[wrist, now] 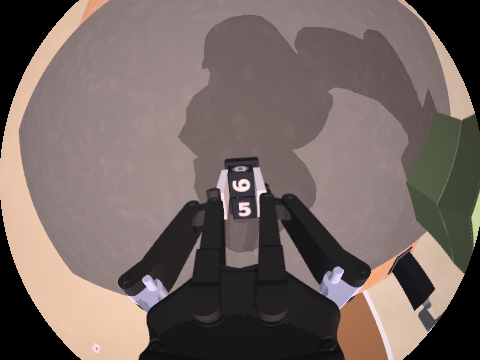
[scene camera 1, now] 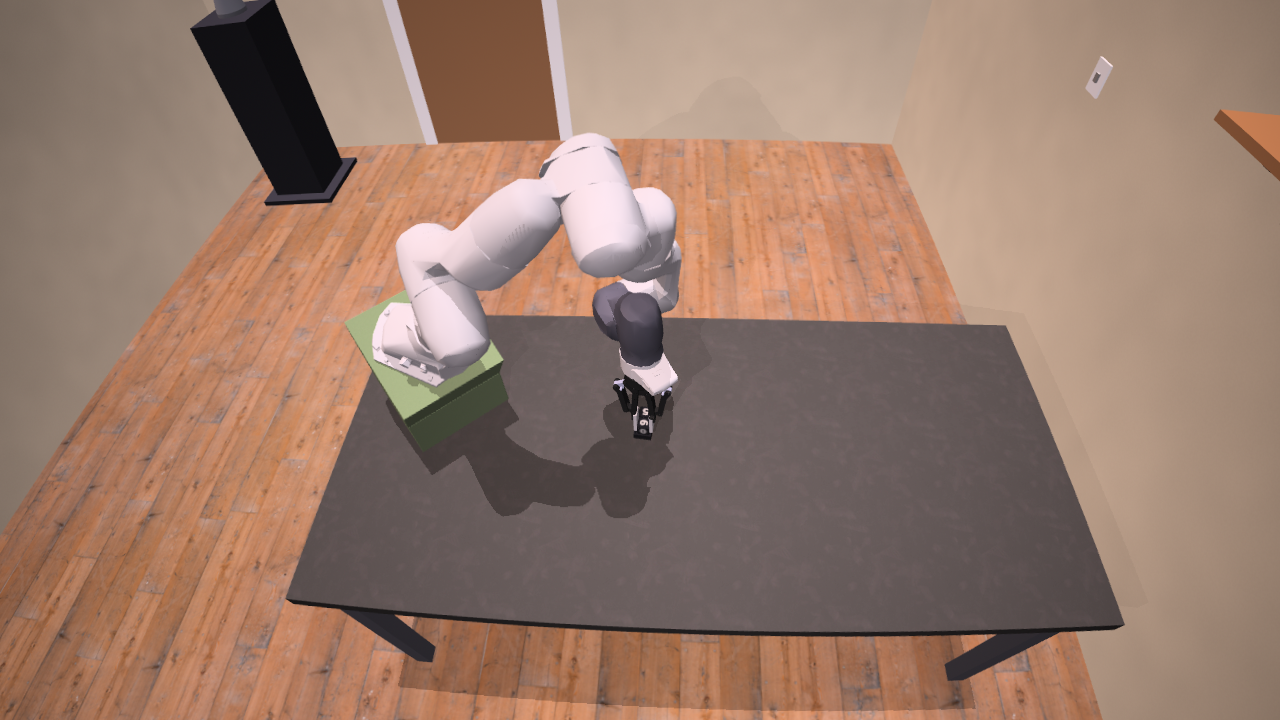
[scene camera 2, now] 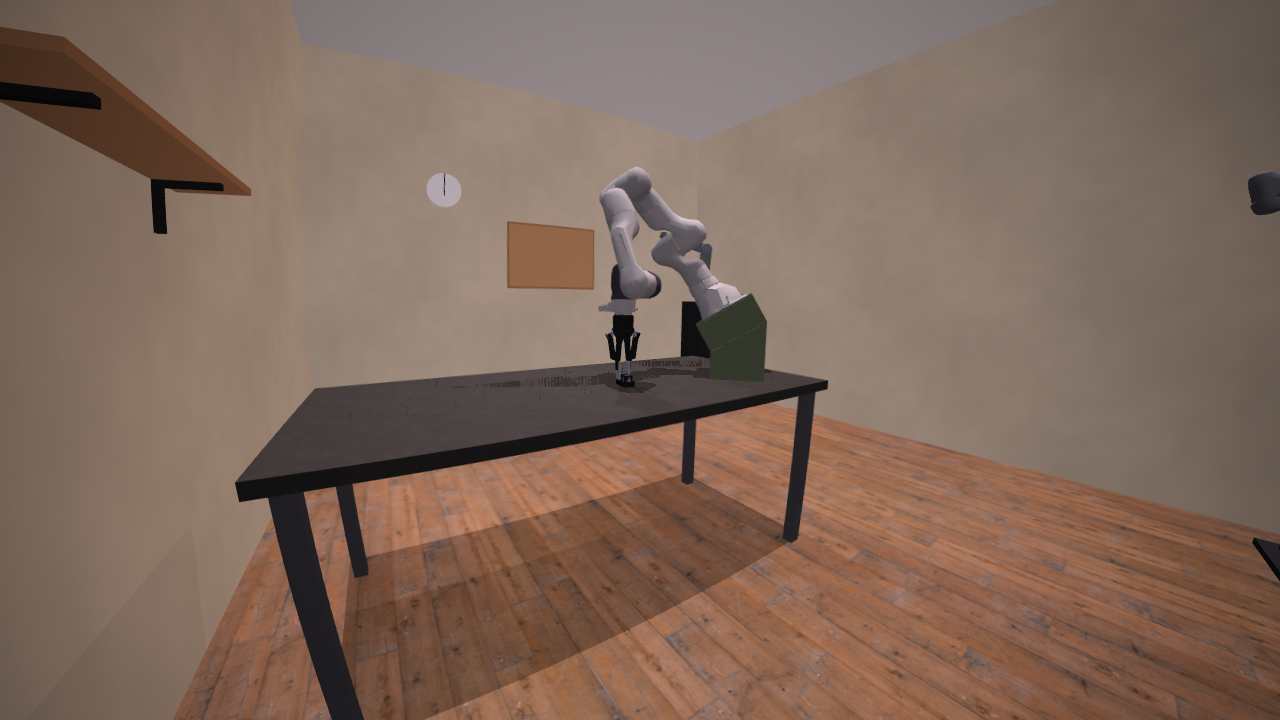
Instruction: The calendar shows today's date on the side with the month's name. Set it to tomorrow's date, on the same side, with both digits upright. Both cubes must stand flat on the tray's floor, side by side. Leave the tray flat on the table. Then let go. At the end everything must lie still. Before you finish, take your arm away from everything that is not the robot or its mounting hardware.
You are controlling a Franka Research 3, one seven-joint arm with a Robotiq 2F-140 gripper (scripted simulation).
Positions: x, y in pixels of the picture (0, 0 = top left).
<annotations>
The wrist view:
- my gripper: 241, 179
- cube: 240, 178
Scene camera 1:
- my gripper: 644, 427
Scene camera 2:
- my gripper: 623, 378
</annotations>
